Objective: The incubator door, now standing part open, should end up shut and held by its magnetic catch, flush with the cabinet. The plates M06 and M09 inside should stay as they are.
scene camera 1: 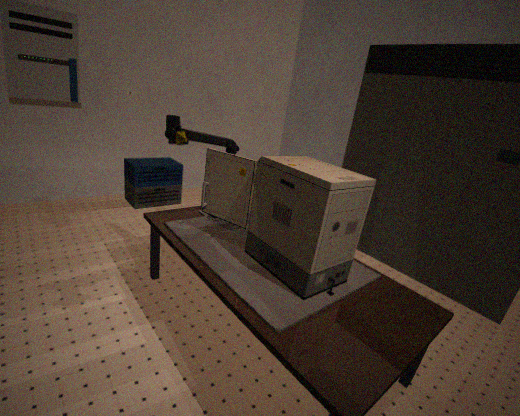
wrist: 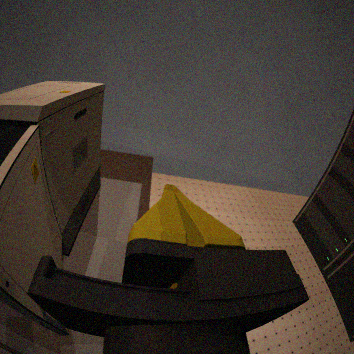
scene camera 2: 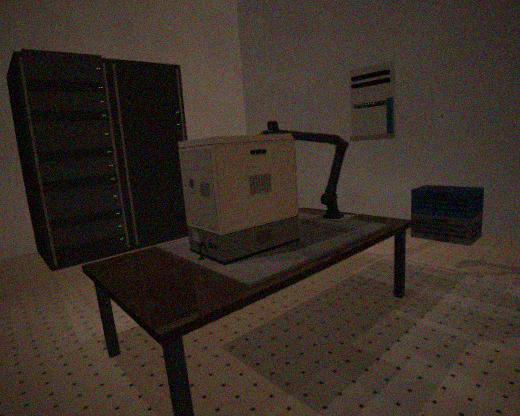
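Seen in the pictures: gripper, fingertip midpoint: (scene camera 1: pixel 186 140) (wrist: pixel 167 190); arm's base, origin of the base link: (scene camera 2: pixel 333 217).
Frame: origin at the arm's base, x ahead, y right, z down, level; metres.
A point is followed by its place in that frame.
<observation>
The beige incubator (scene camera 1: pixel 308 206) @(x 0.863, y 0.295, z -0.420 m) (scene camera 2: pixel 238 186) @(x 0.902, y -0.023, z -0.332 m) (wrist: pixel 74 140) @(x 0.676, y 0.258, z -0.391 m) stands on a grey mat (scene camera 1: pixel 238 268) @(x 0.590, y 0.371, z -0.001 m) on the brown table (scene camera 1: pixel 382 330) @(x 1.278, y 0.193, z 0.011 m) (scene camera 2: pixel 155 289) @(x 1.315, y 0.071, z 0.012 m). Its door (scene camera 1: pixel 229 187) @(x 0.342, y 0.254, z -0.340 m) (wrist: pixel 24 211) @(x 0.312, y 0.259, z -0.430 m) stands part open, with a dark gap at its top edge in the wrist view. In scene camera 2 the cabinet hides the door. My gripper (scene camera 1: pixel 181 137) @(x 0.217, y 0.461, z -0.569 m) (scene camera 2: pixel 267 130) (wrist: pixel 167 190) @(x 0.217, y 0.461, z -0.569 m) has yellow fingers. It is shut and empty, on the door's outer side near its top, at about cabinet-top height. Whether it touches the door I cannot tell. The plates M06 and M09 are hidden.
My arm's base (scene camera 2: pixel 333 212) @(x 0.034, y -0.022, z -0.042 m) stands on the table behind the incubator. A blue crate (scene camera 1: pixel 153 182) (scene camera 2: pixel 440 210) sits on the floor by the wall. A tall dark rack (scene camera 1: pixel 415 173) (scene camera 2: pixel 114 157) (wrist: pixel 333 225) stands beyond the table.
</observation>
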